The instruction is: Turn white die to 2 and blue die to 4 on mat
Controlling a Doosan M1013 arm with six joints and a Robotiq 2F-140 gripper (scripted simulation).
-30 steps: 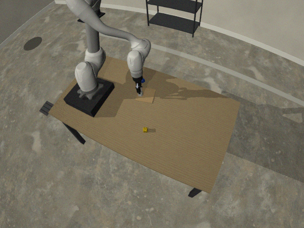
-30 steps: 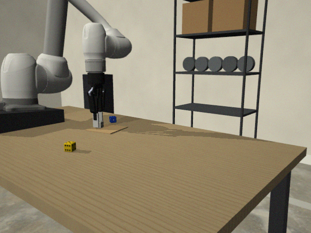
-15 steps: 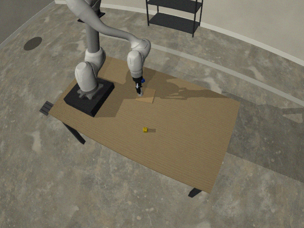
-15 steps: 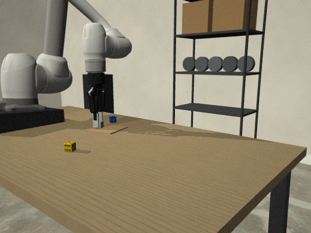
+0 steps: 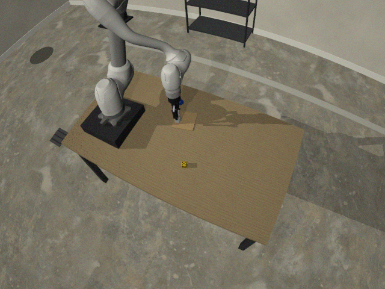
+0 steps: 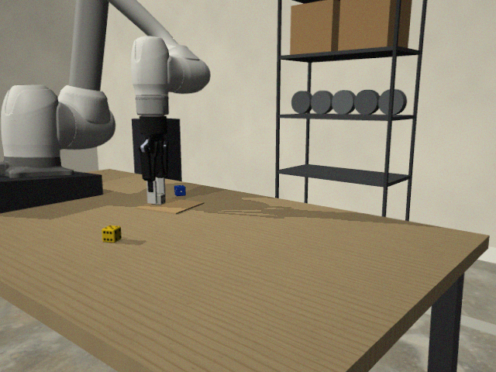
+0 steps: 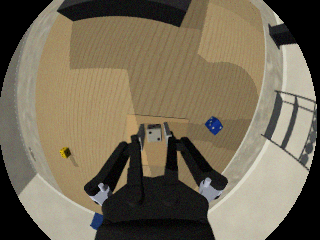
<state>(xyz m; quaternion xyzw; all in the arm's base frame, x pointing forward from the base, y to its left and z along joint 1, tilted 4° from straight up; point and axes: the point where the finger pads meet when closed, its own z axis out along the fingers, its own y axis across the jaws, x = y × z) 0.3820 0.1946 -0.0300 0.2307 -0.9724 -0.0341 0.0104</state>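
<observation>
My gripper is now 20 mm above the white die and 10 mm short of it. Round my hand: blue die 130 mm to the left, 60 mm behind, 30 mm below; mat 40 mm below, 40 mm ahead, 20 mm to the left; yellow die 260 mm to the right, 210 mm ahead, 30 mm below.
</observation>
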